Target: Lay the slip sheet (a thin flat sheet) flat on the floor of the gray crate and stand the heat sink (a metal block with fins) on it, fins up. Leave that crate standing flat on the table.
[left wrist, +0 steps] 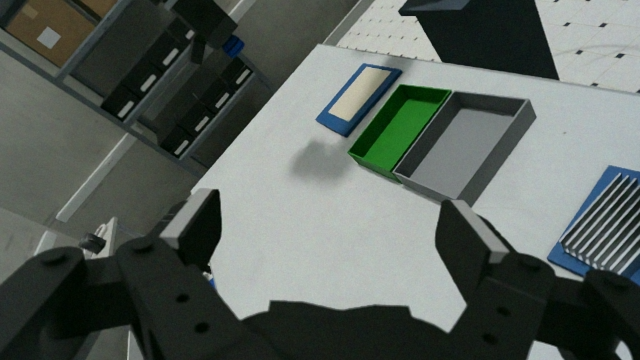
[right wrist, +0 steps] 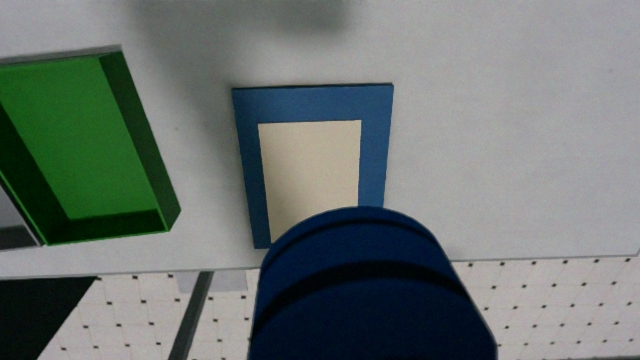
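The cream slip sheet [left wrist: 359, 94] [right wrist: 312, 170] lies flat on a blue pad [left wrist: 336, 126] [right wrist: 312, 104]; the suction cup hides its near end in the right wrist view. The gray crate [left wrist: 500, 150] [right wrist: 15, 238] stands flat on the table, its floor bare in the left wrist view. The finned heat sink [left wrist: 607, 225] stands fins up on another blue pad [left wrist: 565, 260], partly cut off at the right. My left gripper [left wrist: 330, 220] is open and empty, high above the table. My right suction cup [left wrist: 233, 46] [right wrist: 370, 280] is above the slip sheet's side of the table, apart from the sheet and holding nothing.
A green crate [left wrist: 372, 167] [right wrist: 144, 145] stands against the gray crate, on the side towards the slip sheet. The white table [left wrist: 300, 225] [right wrist: 500, 150] has its edge beyond the crates. A dark stand [left wrist: 490, 40] is past that edge. A shelf unit [left wrist: 90, 103] holds dark bins.
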